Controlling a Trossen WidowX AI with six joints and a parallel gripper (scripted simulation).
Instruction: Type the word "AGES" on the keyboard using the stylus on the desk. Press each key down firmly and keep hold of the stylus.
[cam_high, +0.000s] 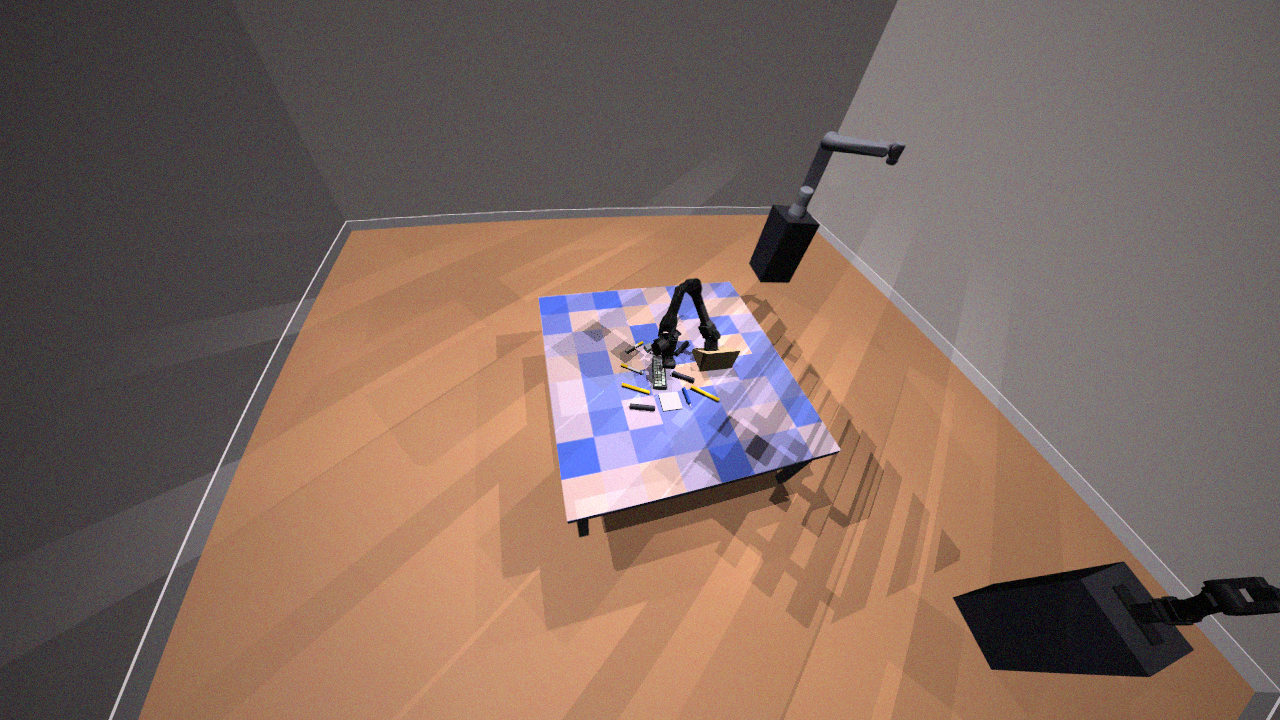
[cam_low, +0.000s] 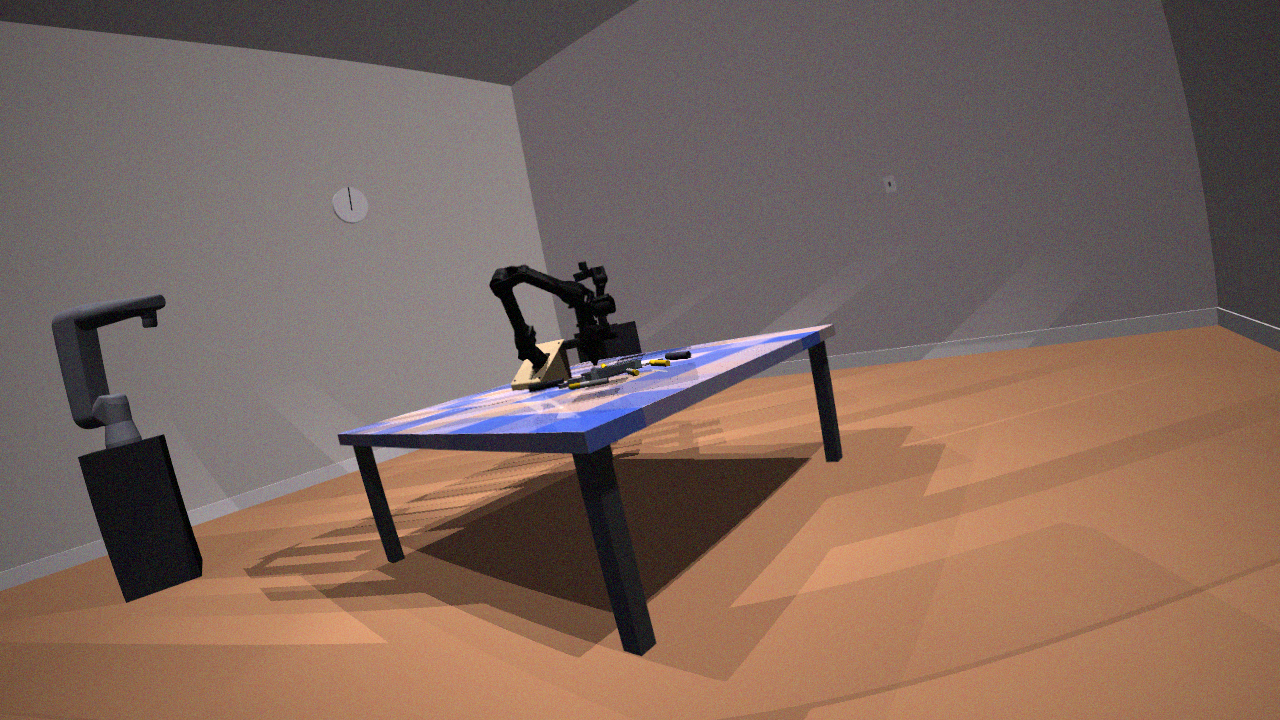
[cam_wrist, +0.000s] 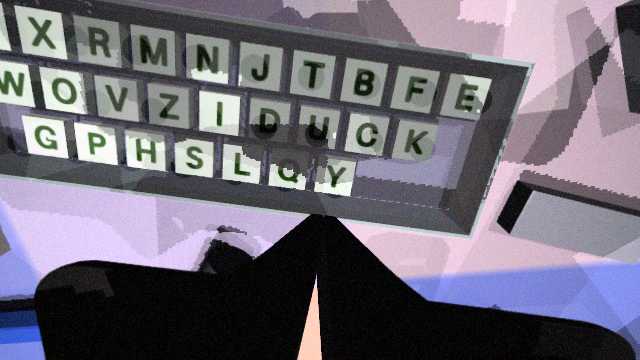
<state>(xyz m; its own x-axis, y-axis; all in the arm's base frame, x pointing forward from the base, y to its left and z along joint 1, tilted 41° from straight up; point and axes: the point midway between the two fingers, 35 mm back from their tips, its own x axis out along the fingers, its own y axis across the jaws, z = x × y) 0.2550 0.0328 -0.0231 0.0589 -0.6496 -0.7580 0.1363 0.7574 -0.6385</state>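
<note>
Right now the blue stylus is 22 cm to the left of my gripper tip, 8 cm behind it and 3 cm below it. The rest, counted from my gripper tip: white pad: 21 cm to the left, 4 cm below, 1 cm ahead.
</note>
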